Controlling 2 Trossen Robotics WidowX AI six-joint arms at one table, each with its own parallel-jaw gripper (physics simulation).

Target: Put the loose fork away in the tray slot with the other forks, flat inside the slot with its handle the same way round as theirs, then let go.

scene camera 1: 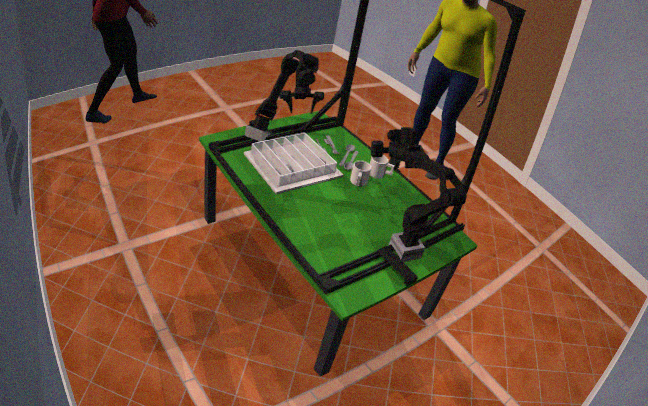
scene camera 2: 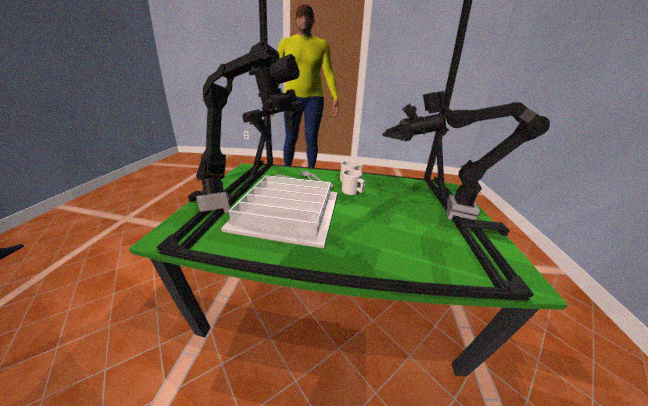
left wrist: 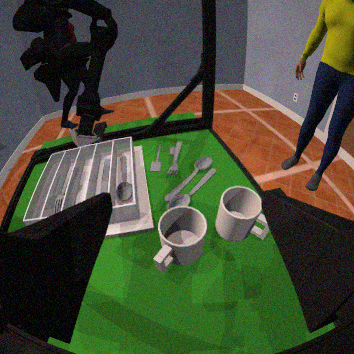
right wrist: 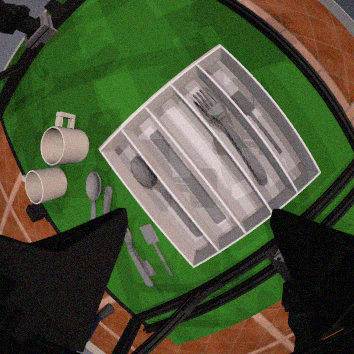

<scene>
The same spot on a white cutlery tray: point(scene camera 2: 273, 204) is point(left wrist: 77, 172).
</scene>
